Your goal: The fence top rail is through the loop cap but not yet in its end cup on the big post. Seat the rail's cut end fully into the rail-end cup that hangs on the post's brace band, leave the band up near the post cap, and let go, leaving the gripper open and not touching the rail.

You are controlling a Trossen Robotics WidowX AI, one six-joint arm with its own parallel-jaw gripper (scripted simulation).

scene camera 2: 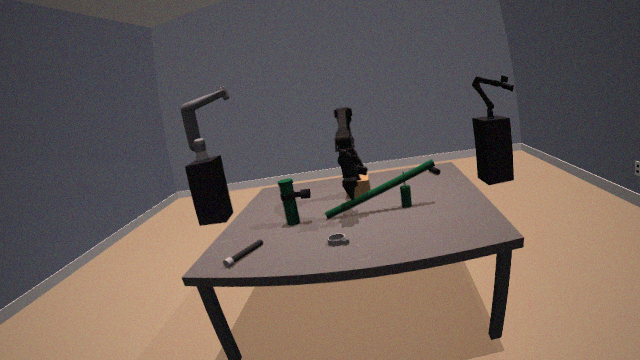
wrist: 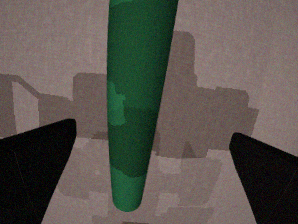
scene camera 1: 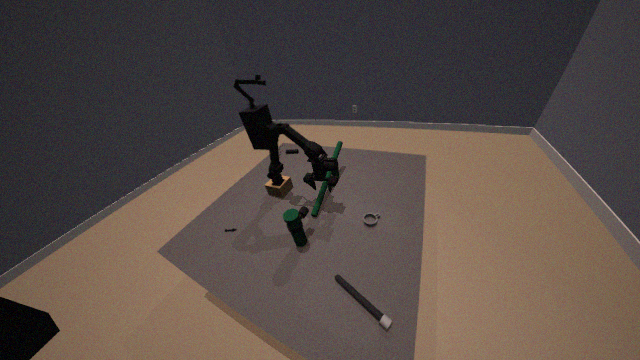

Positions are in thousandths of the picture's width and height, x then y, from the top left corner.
Labels:
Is the gripper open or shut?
Open.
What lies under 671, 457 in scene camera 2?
A rail.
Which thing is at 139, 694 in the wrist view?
The gripper.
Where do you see a rail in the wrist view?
465, 225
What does the gripper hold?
Nothing.

